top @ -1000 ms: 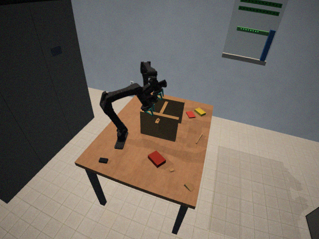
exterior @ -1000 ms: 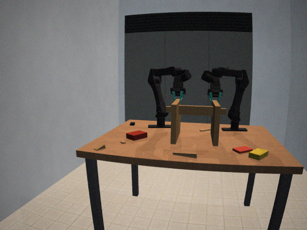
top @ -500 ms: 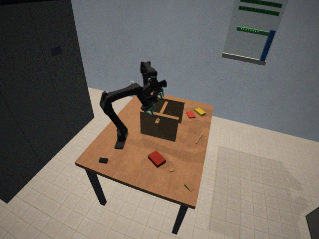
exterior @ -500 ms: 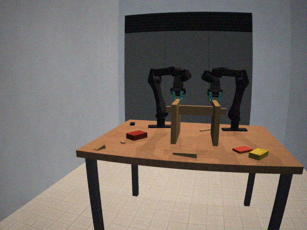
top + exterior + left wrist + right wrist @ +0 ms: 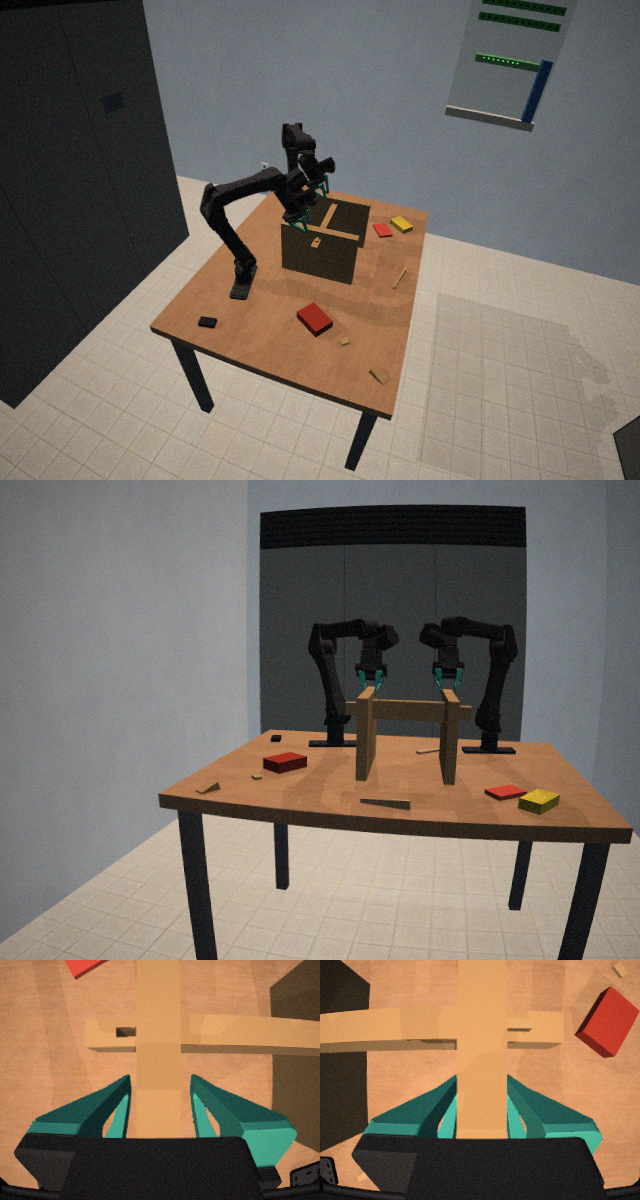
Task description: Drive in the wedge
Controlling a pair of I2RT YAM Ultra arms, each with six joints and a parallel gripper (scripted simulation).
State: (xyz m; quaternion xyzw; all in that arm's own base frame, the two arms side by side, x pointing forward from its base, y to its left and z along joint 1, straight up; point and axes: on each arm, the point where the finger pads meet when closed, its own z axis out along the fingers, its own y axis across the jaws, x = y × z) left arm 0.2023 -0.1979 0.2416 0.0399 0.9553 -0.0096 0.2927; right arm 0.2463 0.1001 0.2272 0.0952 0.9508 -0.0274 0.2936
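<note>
Now: left hand 12 cm to the left of the rail, 6 cm above it and 5 cm short of it. Round my left hand: chip: 55 cm to the right, 25 cm ahead, 24 cm below; then black block: 64 cm to the right, 25 cm behind, 23 cm below; then flat red block: 27 cm ahead, 24 cm below, 16 cm to the left.
Right now the rail is 5 cm ahead of my right hand, 13 cm to the left of it and 4 cm below it. From my right hand the other things lie so: chip (25 cm ahead, 30 cm to the right, 22 cm below); then black block (25 cm behind, 39 cm to the right, 22 cm below); then flat red block (27 cm ahead, 41 cm to the left, 22 cm below).
</note>
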